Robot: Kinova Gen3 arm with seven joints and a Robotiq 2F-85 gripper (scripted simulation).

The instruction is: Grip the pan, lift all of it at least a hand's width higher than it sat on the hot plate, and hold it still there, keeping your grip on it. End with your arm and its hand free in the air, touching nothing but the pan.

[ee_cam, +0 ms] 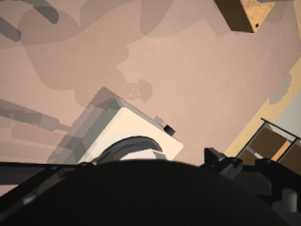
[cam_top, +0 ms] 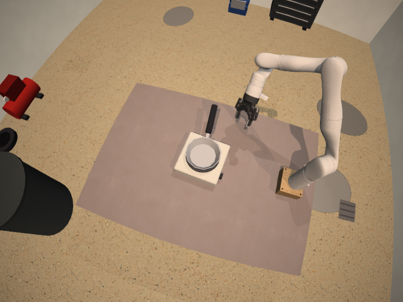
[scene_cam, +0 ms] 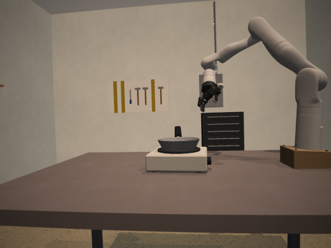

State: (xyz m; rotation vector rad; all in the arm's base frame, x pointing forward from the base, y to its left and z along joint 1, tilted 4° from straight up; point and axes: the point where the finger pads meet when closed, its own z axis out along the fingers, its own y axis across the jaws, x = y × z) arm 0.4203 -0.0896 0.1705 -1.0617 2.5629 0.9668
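My gripper is now 13 cm short of the grey pan, 12 cm to the right of it and 16 cm above it. Also, from my hand: hot plate: 10 cm ahead, 17 cm to the left, 23 cm below.
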